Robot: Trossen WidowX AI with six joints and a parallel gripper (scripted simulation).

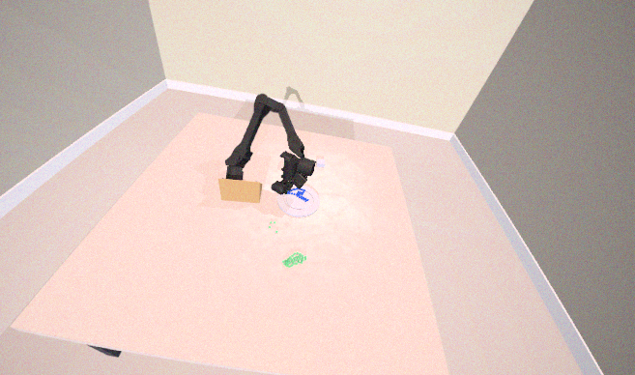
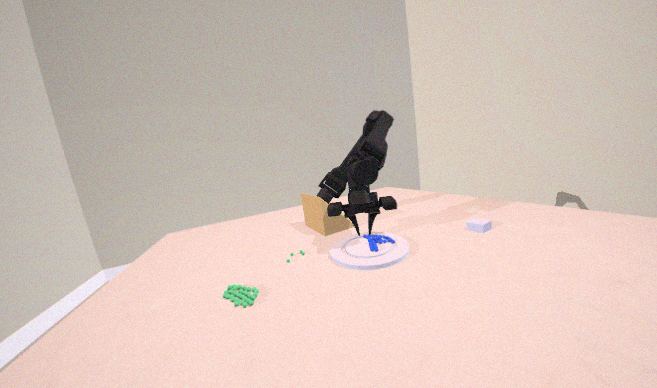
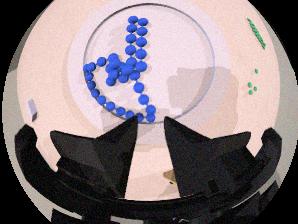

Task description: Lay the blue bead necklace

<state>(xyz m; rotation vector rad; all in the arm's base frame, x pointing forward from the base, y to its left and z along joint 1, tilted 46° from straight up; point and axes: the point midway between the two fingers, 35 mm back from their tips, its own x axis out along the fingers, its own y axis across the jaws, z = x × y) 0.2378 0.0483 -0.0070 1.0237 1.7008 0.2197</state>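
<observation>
The round white bead board lies 6 cm ahead of my gripper tip, 3 cm to the right of it and 1 cm below it. Round my gripper tip: small grey block (16 cm ahead, 26 cm to the left).
</observation>
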